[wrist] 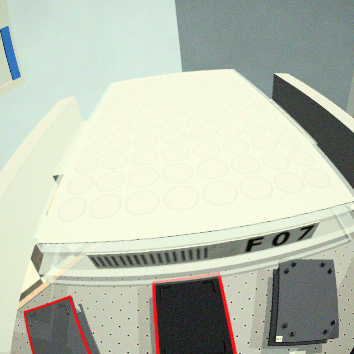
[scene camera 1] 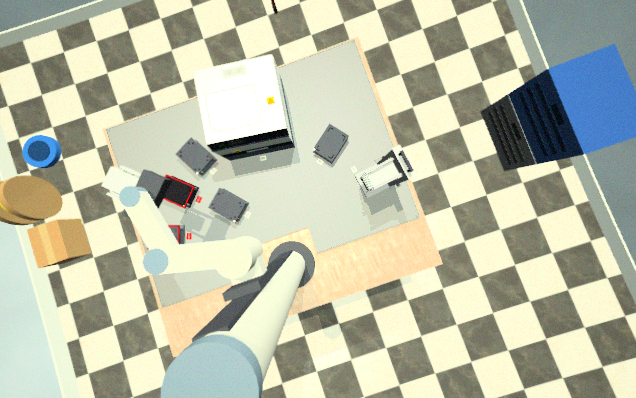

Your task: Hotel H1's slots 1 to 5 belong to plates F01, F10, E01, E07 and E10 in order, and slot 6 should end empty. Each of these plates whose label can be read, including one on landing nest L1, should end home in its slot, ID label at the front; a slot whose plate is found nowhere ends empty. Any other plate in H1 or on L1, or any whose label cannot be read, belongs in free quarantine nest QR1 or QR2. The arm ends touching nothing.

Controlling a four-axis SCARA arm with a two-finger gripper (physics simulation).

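Places are measured from the arm's base along level axes (x ahead, y left, z up), in millimetres.
Pixels of known places: gripper, fingertip midpoint: (wrist: 176,96) (scene camera 1: 115,180).
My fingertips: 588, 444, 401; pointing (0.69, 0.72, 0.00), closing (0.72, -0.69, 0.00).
Note:
For each thing: its top centre in the pictures, then the offset to it from my fingertips, as dx, dy, dz.
- pale plate, top centre: (wrist: 180,108) (scene camera 1: 120,182) -16, -16, +3
- red-outlined black nest, top centre: (wrist: 191,319) (scene camera 1: 174,191) -19, -5, -334
- second red-outlined nest, top centre: (wrist: 53,340) (scene camera 1: 162,237) -227, +129, -334
- grey nest, top centre: (wrist: 311,295) (scene camera 1: 193,155) +125, -156, -328
- large white instrument, top centre: (scene camera 1: 239,99) +216, -517, -142
My gripper (scene camera 1: 122,181) (wrist: 176,96) is shut on a pale plate (scene camera 1: 114,180) (wrist: 175,172), held raised at the table's left edge. Its front label reads F07 in the wrist view. A red-outlined black nest (scene camera 1: 180,192) (wrist: 192,320) is beside and below it, with its bare surface showing. A second red-outlined nest (scene camera 1: 175,233) (wrist: 56,327) is partly hidden by the arm in the scene view. Their tags are too small to read. Hotel H1 (scene camera 1: 403,159) stands at the right with a white plate on top; its lower slots and labels cannot be made out.
Grey nests (scene camera 1: 196,156) (scene camera 1: 228,205) (scene camera 1: 331,144) stand on the table, their tags unreadable; one grey nest (wrist: 306,302) shows at the wrist view's lower right. A large white instrument (scene camera 1: 240,105) stands at the back. A cardboard box (scene camera 1: 59,242) is on the floor left.

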